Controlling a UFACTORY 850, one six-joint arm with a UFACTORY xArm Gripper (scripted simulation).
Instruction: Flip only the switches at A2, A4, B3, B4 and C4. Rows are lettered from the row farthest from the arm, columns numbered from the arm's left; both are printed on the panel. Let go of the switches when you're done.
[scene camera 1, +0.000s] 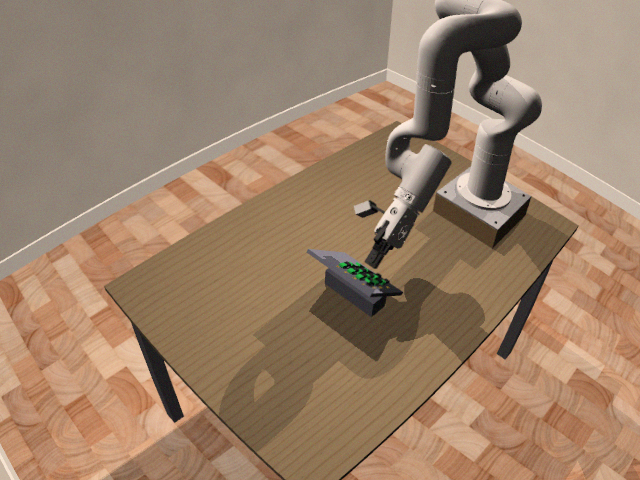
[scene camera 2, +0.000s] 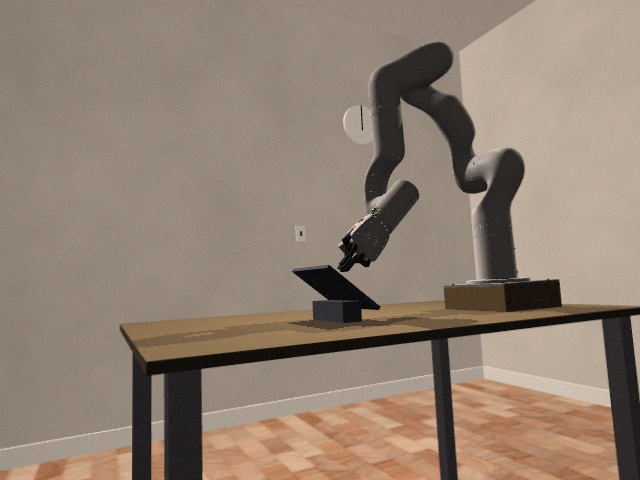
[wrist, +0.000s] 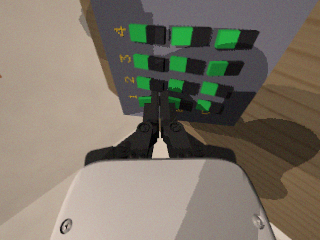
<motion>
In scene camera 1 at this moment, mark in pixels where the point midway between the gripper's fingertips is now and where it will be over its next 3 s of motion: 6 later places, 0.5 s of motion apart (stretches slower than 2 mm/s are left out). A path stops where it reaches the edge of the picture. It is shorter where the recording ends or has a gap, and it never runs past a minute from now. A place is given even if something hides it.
My gripper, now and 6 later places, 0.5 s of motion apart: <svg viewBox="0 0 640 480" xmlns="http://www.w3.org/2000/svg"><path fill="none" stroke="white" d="M370 265L366 270L364 273L363 275L365 273L369 266L363 261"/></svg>
</motion>
